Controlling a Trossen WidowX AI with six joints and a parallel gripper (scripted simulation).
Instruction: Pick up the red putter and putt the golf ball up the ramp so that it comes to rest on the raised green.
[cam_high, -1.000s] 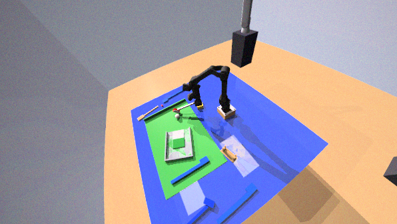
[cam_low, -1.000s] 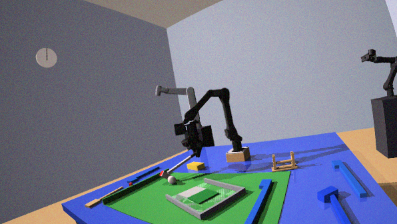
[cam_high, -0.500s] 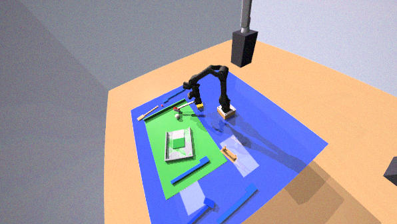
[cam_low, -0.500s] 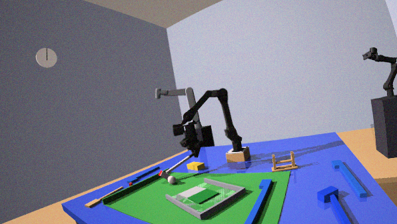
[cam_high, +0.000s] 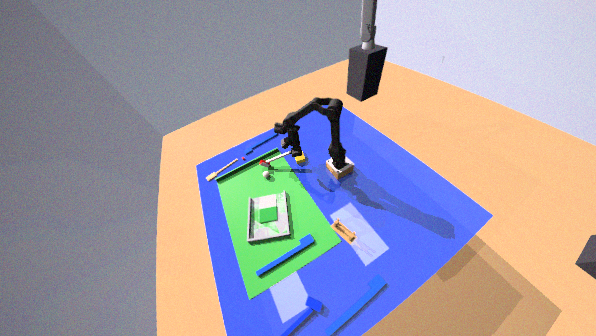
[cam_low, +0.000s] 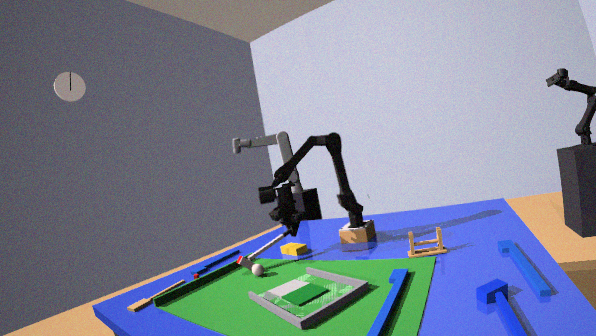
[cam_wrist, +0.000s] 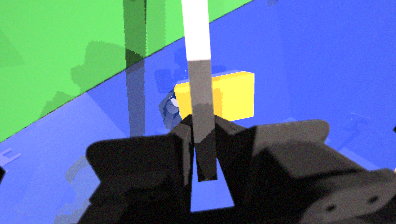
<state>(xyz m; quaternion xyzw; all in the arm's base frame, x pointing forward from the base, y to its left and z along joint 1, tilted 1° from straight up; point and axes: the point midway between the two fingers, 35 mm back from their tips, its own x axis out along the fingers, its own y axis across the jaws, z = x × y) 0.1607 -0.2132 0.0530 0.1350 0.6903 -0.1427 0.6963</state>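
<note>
My gripper tip is now 2 cm past the yellow block, 2 cm to the left of it and 6 cm above it. From my gripper tip the other things lie so: white golf ball (24 cm ahead, 1 cm to the right, 5 cm below); dark green rail (31 cm ahead, 18 cm to the right, 6 cm below); grey frame (33 cm ahead, 25 cm to the left, 7 cm below).
</note>
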